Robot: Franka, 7 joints.
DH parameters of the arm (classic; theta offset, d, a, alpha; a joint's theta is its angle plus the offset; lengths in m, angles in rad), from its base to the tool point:
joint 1: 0 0.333 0 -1.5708
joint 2: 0 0 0 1.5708
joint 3: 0 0.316 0.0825 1.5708
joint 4: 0 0 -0.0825 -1.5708
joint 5: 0 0.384 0 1.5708
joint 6: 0 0 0.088 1.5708
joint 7: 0 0.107 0 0
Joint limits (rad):
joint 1: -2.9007..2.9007
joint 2: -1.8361..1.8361
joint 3: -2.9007..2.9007
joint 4: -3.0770..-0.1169
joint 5: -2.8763..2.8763
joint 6: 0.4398..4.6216
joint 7: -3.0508..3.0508
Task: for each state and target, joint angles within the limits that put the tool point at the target. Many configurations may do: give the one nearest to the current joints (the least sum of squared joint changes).
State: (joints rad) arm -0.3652 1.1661 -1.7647 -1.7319 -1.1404 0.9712 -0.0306
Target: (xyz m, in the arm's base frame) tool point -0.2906 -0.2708 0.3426
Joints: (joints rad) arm -0.8777 1.1934 -1.3072 -2.3353 -0.8851 1.1333 -0.0306
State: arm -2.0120 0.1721 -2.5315 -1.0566 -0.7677 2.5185 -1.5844
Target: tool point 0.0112 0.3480 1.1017
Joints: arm -2.1462 0.0583 -2.6817 -0.7866 -0.7537 2.5520 -1.5844
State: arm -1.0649 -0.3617 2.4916 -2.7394 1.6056 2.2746 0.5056
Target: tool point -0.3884 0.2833 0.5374
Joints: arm -0.4841 0.3372 2.9007 -2.3096 1.6356 2.0422 0.5056
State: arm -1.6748 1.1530 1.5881 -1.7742 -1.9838 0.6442 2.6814
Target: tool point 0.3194 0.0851 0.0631
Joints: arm -1.1239 1.6698 1.2223 -2.4820 -1.7491 0.7950 2.6814
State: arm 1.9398 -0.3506 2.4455 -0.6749 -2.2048 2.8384 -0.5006
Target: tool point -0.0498 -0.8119 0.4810
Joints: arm 1.7861 -0.9202 2.5042 -0.8155 -2.1966 2.7563 -0.5006
